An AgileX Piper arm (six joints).
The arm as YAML. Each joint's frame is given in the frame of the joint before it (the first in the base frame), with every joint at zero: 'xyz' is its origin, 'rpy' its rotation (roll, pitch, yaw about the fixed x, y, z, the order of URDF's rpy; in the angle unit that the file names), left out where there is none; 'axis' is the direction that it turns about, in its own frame. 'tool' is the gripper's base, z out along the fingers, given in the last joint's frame.
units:
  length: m
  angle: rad
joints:
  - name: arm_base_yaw
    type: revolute
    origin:
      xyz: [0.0, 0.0, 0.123]
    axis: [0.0, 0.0, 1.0]
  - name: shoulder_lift
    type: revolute
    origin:
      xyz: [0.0, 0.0, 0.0]
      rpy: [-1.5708, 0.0, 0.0]
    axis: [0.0, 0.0, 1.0]
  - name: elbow
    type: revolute
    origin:
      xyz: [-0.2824, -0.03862, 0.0]
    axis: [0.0, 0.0, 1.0]
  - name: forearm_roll
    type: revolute
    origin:
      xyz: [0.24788, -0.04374, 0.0]
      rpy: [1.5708, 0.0, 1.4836]
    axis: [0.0, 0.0, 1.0]
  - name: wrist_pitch
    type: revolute
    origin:
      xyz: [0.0, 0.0, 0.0]
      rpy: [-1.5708, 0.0, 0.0]
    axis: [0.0, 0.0, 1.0]
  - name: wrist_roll
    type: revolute
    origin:
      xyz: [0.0, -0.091, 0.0]
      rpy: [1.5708, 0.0, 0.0]
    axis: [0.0, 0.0, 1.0]
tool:
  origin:
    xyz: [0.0, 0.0, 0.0]
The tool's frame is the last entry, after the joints.
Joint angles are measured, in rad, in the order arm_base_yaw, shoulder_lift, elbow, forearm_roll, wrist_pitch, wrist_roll. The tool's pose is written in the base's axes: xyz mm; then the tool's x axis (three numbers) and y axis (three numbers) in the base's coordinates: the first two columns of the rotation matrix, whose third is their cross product. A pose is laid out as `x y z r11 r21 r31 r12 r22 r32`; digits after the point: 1 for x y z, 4 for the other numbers.
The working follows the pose.
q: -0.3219, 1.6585, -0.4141, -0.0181, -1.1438, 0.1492
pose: 261.4 -85.6 178.9 0.0298 0.1389 -0.9899 0.2995 0.9436 0.1414
Where each joint sits with the arm in this pose, in the base's axes (m; each line is computed from the numbers above, not from the rounded line before):
arm_base_yaw: 0.0000 0.0000 0.1230
shoulder_lift: 0.0000 0.0000 0.1230
elbow: 0.0600 -0.0200 0.4009
forearm_roll: 0.1747 -0.0582 0.1802
wrist_pitch: 0.1747 -0.0582 0.1802
wrist_roll: 0.2614 -0.0856 0.1789
the tool: 0.2614 -0.0856 0.1789

